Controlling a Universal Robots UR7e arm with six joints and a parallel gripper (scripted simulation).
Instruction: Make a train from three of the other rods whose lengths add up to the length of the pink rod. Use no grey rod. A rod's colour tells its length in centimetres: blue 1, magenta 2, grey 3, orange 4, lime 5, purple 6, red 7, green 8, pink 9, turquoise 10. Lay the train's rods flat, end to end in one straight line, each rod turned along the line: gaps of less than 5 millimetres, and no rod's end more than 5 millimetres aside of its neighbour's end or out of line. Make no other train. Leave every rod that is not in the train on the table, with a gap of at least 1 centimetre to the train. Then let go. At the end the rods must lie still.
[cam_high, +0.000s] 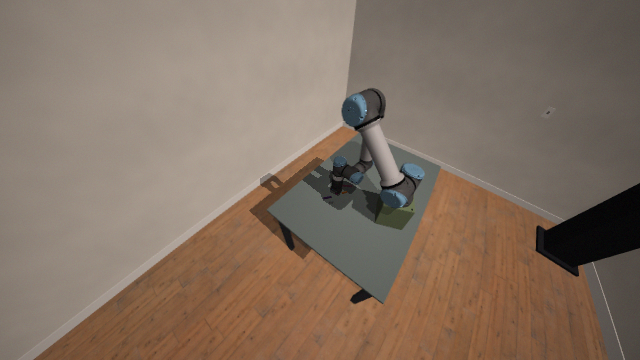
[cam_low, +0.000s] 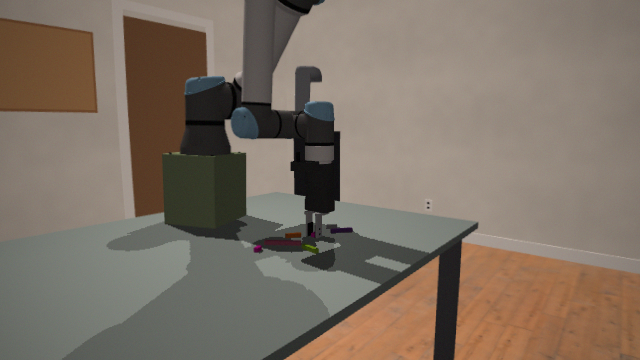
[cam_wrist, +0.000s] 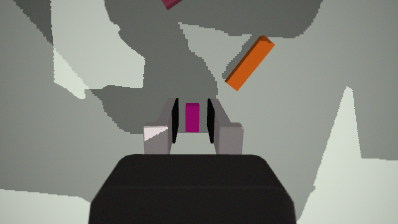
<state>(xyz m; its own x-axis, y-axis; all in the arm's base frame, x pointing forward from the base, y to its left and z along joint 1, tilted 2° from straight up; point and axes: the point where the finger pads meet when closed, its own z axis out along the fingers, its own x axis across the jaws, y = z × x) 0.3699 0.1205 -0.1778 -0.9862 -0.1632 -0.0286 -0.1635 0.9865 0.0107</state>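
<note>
Now: hand 3 cm past the orange rod, 4 cm to the left of it and 1 cm above it. Round my hand: pink rod 10 cm to the right, 1 cm below; grey rod 3 cm behind, 9 cm to the left, 1 cm below; purple rod 2 cm ahead, 8 cm to the left, 1 cm below.
</note>
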